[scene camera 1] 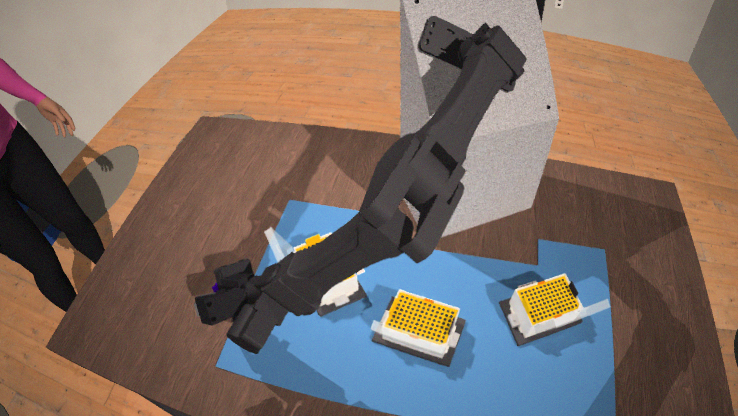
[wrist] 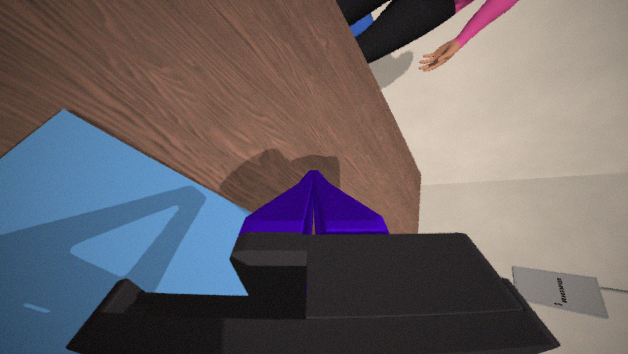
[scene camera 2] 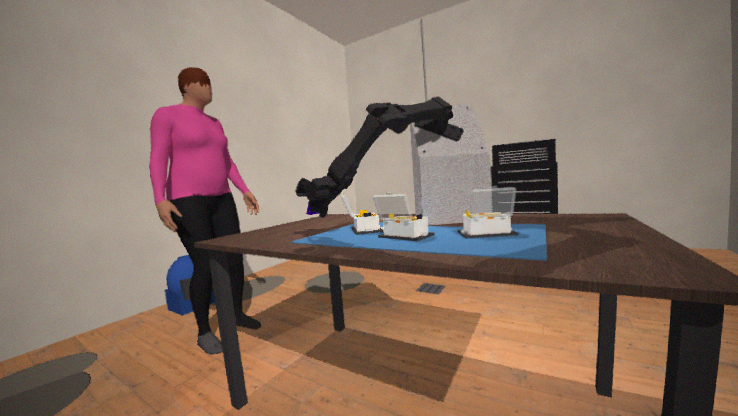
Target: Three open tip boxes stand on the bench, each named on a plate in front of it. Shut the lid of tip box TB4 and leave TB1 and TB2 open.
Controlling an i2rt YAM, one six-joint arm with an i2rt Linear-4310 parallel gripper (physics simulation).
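Frame: origin at the arm's base, x ahead, y left, z up, level; metres.
Seen in the pictures: gripper, between the fingertips: (scene camera 1: 215, 287) (wrist: 313, 177) (scene camera 2: 308, 214); arm's base, origin of its link: (scene camera 1: 471, 54) (scene camera 2: 438, 128).
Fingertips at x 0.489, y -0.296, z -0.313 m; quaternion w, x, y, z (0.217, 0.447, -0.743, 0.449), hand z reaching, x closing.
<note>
Pixels of each thing's top centre, then the offset from my fingertips to it. Level surfaces: height alone.
- TB4, centre of its top: (scene camera 1: 329, 257) (scene camera 2: 368, 213) dx -0.180, dy +0.152, dz -0.015 m
- middle box, centre of its top: (scene camera 1: 424, 311) (scene camera 2: 406, 216) dx -0.158, dy +0.368, dz -0.015 m
- right box, centre of its top: (scene camera 1: 548, 292) (scene camera 2: 484, 212) dx -0.297, dy +0.573, dz -0.015 m
- blue mat, height of its surface: dz -0.082 m
- dark wooden table, height of its surface: dz -0.084 m
TB4 (scene camera 1: 341, 292) (scene camera 2: 365, 223) is the left box, white with a yellow tip rack, mostly hidden under the arm in scene camera 1. Its clear lid (scene camera 1: 279, 245) (scene camera 2: 346, 205) stands open, leaning outward to the left. Its name plate is hidden. The middle box (scene camera 1: 421, 318) (scene camera 2: 405, 227) and the right box (scene camera 1: 549, 299) (scene camera 2: 486, 224) are open too; which is TB1 and which TB2 cannot be read. My gripper (scene camera 1: 215, 287) (scene camera 2: 311, 210) (wrist: 313, 177), with purple fingers, is shut and empty, above the wood left of TB4's lid. TB4 does not show in the wrist view.
The boxes stand on a blue mat (scene camera 1: 490, 377) (scene camera 2: 532, 249) (wrist: 125, 155) on a dark wooden table (scene camera 1: 155, 217) (scene camera 2: 594, 248) (wrist: 200, 75). My arm reaches over TB4 from a grey pedestal (scene camera 1: 496, 170) (scene camera 2: 449, 186) at the back. A person (scene camera 2: 191, 149) stands beyond the table's left edge.
</note>
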